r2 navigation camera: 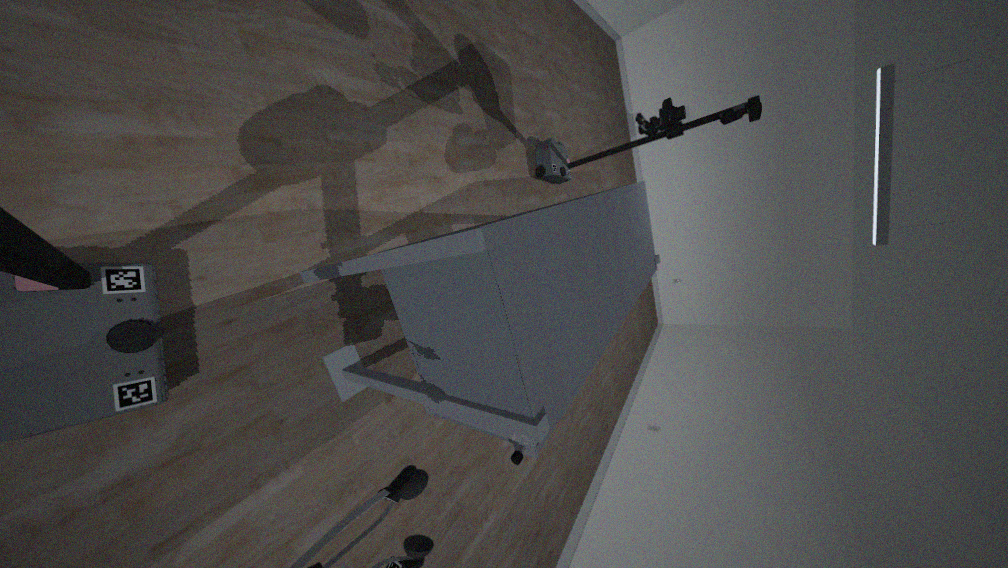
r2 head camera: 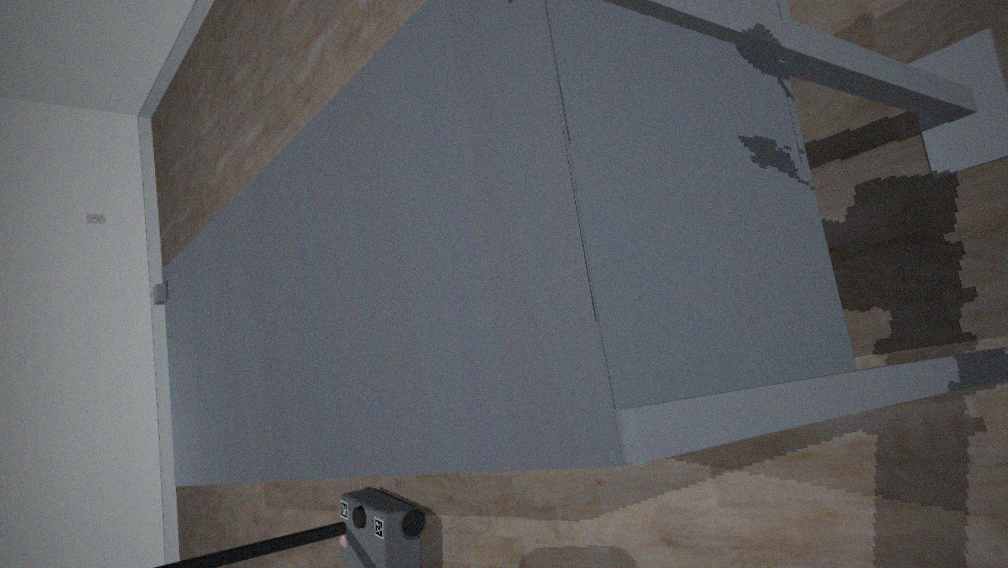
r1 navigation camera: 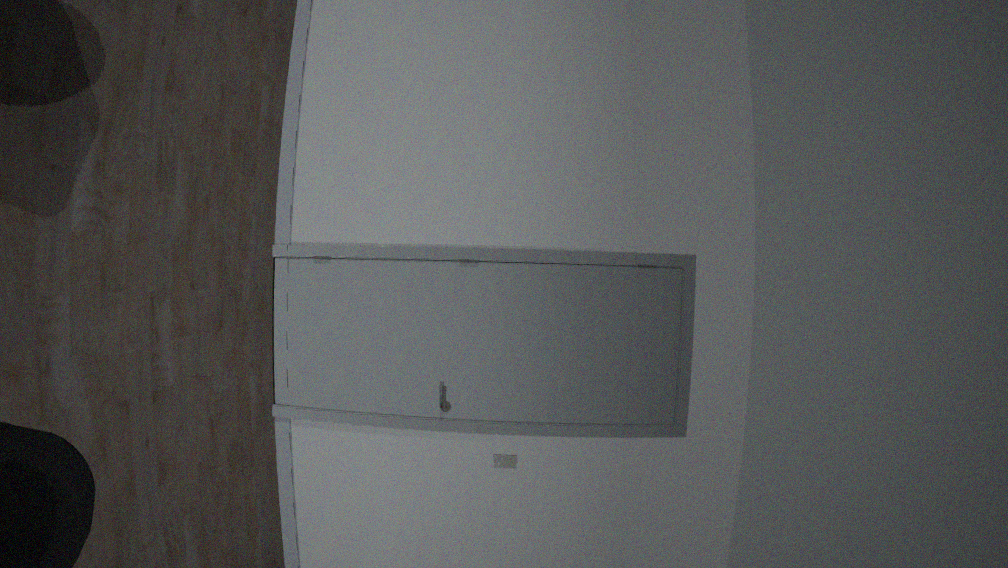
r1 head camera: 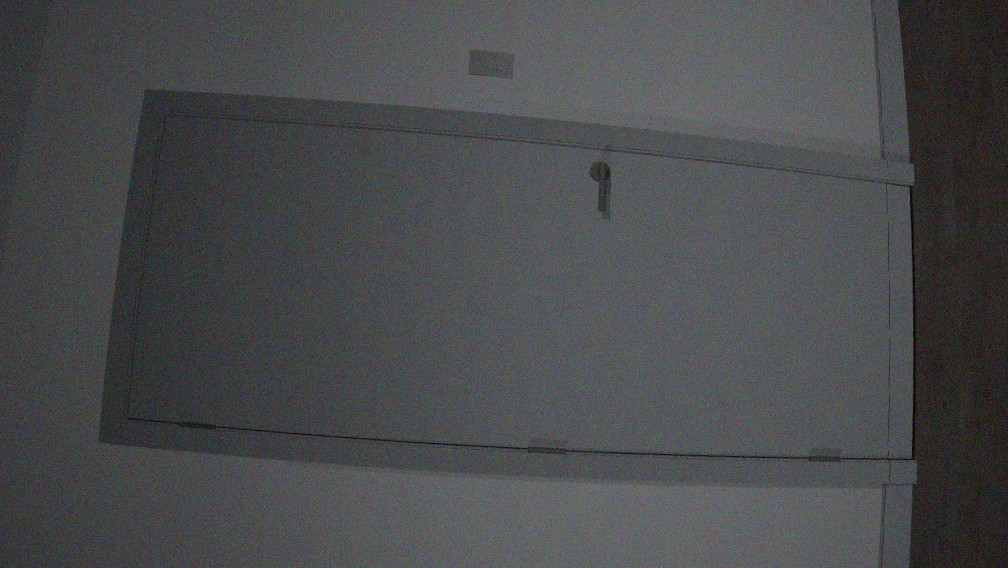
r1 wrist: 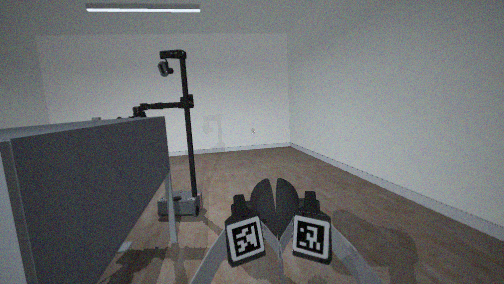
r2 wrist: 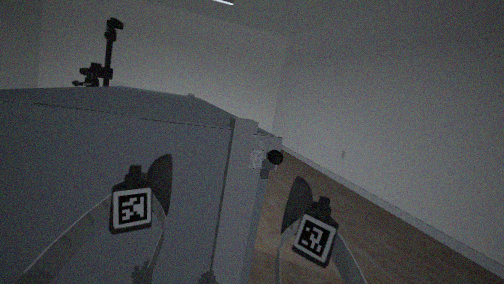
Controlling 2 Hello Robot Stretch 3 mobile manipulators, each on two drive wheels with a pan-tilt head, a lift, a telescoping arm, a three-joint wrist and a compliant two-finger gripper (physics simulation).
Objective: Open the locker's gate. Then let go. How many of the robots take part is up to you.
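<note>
The locker (r1 wrist: pixel 90 185) (r2 head camera: pixel 380 246) (r2 navigation camera: pixel 564 289) (r2 wrist: pixel 75 140) is a grey box on long legs. No panel is seen swung out from it. A black round knob (r2 navigation camera: pixel 517 457) (r2 wrist: pixel 274 157) sticks out beside one corner post; a pale round part lies next to it in the r2 wrist view. I cannot tell the gate's edges apart. My r2 gripper (r2 navigation camera: pixel 414 515) (r2 wrist: pixel 227 195) is open, its fingers wide apart, facing the locker on the knob's side, with a gap between them and the knob. My r1 gripper (r1 wrist: pixel 274 200) is shut and empty, beyond the locker's other side.
Robot r1 (r2 head camera: pixel 380 529) (r2 navigation camera: pixel 550 158) (r2 wrist: pixel 107 55) stands past the locker's far side. Robot r2 (r1 wrist: pixel 187 125) stands on the near side. A pale plate (r2 head camera: pixel 966 105) (r2 navigation camera: pixel 342 373) lies by a locker leg. A closed room door (r1 head camera: pixel 423 282) (r1 navigation camera: pixel 493 338) is in the wall.
</note>
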